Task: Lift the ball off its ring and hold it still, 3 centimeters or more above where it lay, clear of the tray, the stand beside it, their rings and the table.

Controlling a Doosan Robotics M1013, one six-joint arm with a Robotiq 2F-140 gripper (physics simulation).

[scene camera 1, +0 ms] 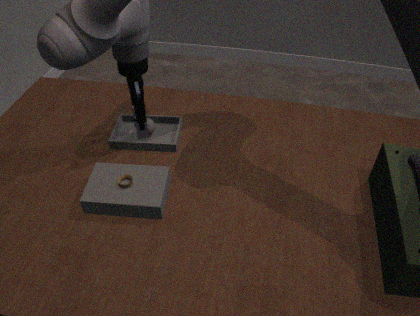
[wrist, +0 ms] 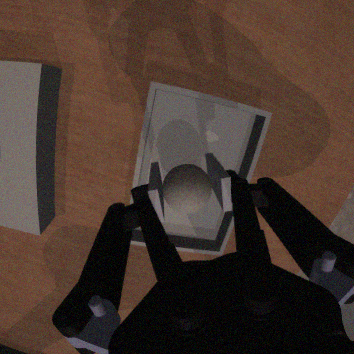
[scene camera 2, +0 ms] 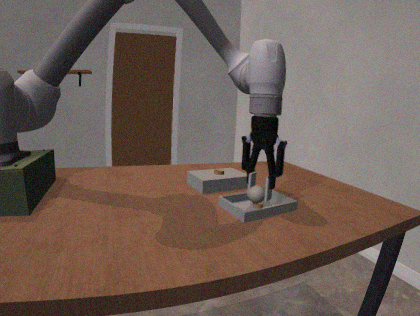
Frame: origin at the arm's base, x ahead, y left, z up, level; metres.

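Where they show: gripper, fingertip midpoint: [scene camera 1: 141, 131] [wrist: 183, 170] [scene camera 2: 259, 197].
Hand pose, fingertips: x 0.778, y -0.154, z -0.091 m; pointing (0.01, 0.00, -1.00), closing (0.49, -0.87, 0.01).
Note:
Things, the pixels of their centre, and the offset from my fingertips. Level surfaces: height alone.
- pale ball at the middle of its body: [wrist: 186, 188] [scene camera 1: 146, 126] [scene camera 2: 257, 194] dy -0.007, dx -0.013, dz +0.014 m
- shallow grey tray at the middle of its body: [wrist: 191, 178] [scene camera 2: 258, 203] [scene camera 1: 146, 132] dy -0.015, dx -0.010, dz -0.012 m
- wooden table at its surface level: dz -0.026 m
The pale ball [scene camera 1: 150, 126] [scene camera 2: 256, 194] [wrist: 187, 192] sits low on its ring [scene camera 2: 258, 204] inside the shallow grey tray [scene camera 1: 140, 146] [scene camera 2: 272, 213] [wrist: 220, 101]. My gripper [scene camera 1: 142, 128] [scene camera 2: 260, 192] [wrist: 183, 170] reaches down into the tray and is shut on the ball, with one pad close against each side. Any hairline gap between pads and ball is too small to tell. In scene camera 2 the ball hides the lower end of one pad. The ring is hidden under the ball in the wrist view.
The grey stand [scene camera 1: 150, 181] [scene camera 2: 200, 176] [wrist: 20, 150] is beside the tray on the wooden table [scene camera 1: 250, 240] [scene camera 2: 125, 250]. A second, tan ring [scene camera 1: 125, 186] [scene camera 2: 219, 172] lies on top of the stand. The green base block [scene camera 1: 377, 220] [scene camera 2: 30, 185] bears the arm.

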